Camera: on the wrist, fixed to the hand. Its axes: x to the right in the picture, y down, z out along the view.
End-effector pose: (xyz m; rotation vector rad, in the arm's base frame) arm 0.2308 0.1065 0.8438 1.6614 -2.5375 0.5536
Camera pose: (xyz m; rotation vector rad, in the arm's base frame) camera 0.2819 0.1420 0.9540 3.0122 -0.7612 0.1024
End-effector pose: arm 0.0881 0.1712 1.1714 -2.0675 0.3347 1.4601
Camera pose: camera 0.1935 0.1550 1.2396 -1.3146 -1.0849 0.7463
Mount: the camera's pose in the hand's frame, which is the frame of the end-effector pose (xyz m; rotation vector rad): -0.0259 -0.0623 -0.1071 0.0057 -0.3298 -1.4693
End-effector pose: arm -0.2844 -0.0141 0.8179 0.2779 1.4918 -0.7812
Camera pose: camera -0.4037 0.0138 0.8498 -1.0367 1.2007 -1.8419
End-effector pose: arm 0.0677 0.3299 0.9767 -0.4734 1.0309 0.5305
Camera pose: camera 0.0235 0.2124 0.9605 -0.9426 0.1772 -0.6950
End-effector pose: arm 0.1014 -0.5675 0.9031 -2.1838 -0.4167 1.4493
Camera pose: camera 0.1906 -0.5523 0.9917 -0.9661 -1.6350 0.8325
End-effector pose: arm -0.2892 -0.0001 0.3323 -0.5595 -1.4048 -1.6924
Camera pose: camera -0.3079 -0.0924 0.2477 -0.3064 1.7187 2.0402
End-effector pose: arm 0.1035 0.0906 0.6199 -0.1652 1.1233 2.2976
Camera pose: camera 0.1445 0.0283 0.5176 -0.4135 0.4744 0.9387
